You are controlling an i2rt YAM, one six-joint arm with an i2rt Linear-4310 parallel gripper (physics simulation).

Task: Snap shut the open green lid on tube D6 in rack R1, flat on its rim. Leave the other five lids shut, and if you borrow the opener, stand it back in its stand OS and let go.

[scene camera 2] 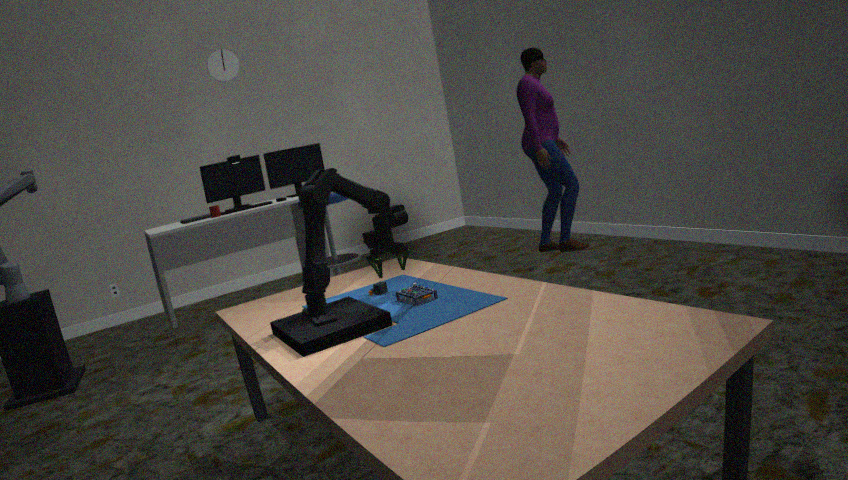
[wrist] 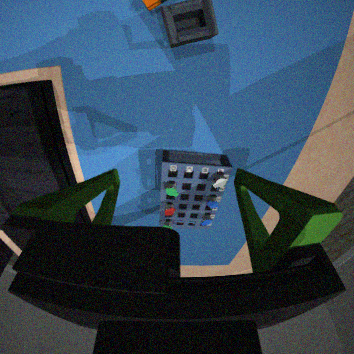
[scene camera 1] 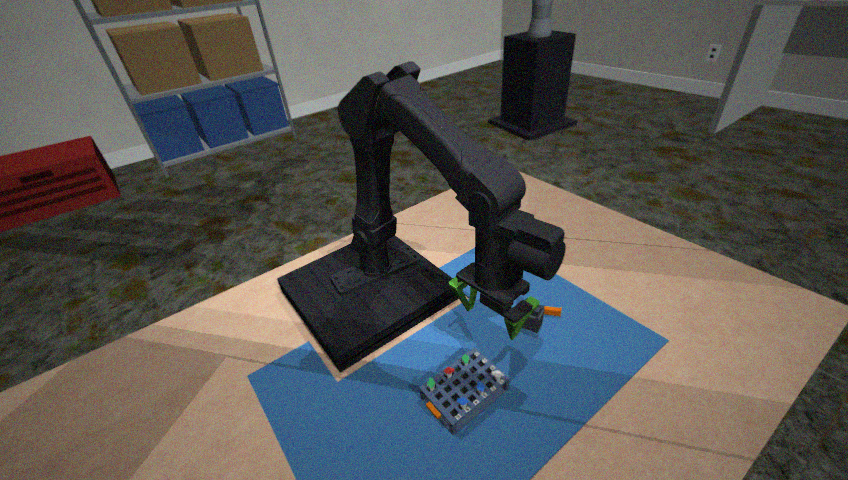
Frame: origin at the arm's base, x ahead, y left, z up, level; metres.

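Seen in the pictures: gripper, fingertip midpoint: (scene camera 2: pixel 392 274) (wrist: pixel 176 174) (scene camera 1: pixel 491 322); arm's base, origin of the base link: (scene camera 2: pixel 319 316) (scene camera 1: pixel 376 270).
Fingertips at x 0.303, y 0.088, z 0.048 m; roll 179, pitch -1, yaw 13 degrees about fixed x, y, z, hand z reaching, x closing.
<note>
Offsets run from my fingertips to a thing's top centre. "pt": to the spot under its first point. Level surfaces: height alone.
Rack R1 {0.089 m right, 0.040 m ahead, 0.046 m down} (scene camera 1: pixel 457 425) (scene camera 2: pixel 416 295) (wrist: pixel 195 158) is a dark grid on the blue mat. Its green lids (scene camera 1: pixel 431 383) (scene camera 1: pixel 465 359) (wrist: pixel 172 191) (wrist: pixel 167 228) lie along one side, with a red lid {0.098 m right, 0.012 m ahead, 0.046 m down} (scene camera 1: pixel 449 371) (wrist: pixel 169 212) between them. The first looks raised in scene view 1, but its hinge angle is too small to tell. A white lid {0.034 m right, 0.062 m ahead, 0.046 m down} (scene camera 1: pixel 498 374) (wrist: pixel 220 181) and blue lids (scene camera 1: pixel 462 402) (scene camera 1: pixel 480 387) (wrist: pixel 212 205) also show. My gripper (scene camera 1: pixel 491 323) (scene camera 2: pixel 392 273) (wrist: pixel 176 174) is open and empty, high above the mat. The hollow dark stand (scene camera 1: pixel 533 321) (scene camera 2: pixel 379 287) (wrist: pixel 175 38) has an orange-ended piece {0.151 m left, 0.028 m back, 0.069 m down} (scene camera 1: pixel 552 311) (wrist: pixel 151 4) beside it.
The blue mat {0.088 m down} (scene camera 1: pixel 345 428) (scene camera 2: pixel 470 300) (wrist: pixel 125 95) lies on the wooden table {0.091 m down} (scene camera 1: pixel 726 321) (scene camera 2: pixel 642 333). The arm's black base plate (scene camera 1: pixel 315 297) (scene camera 2: pixel 297 339) (wrist: pixel 25 135) stands beside the mat. An orange strip {pt 0.153 m right, 0.050 m ahead, 0.064 m down} (scene camera 1: pixel 433 410) is on the rack's side. A person (scene camera 2: pixel 538 113) stands beyond the table.
</note>
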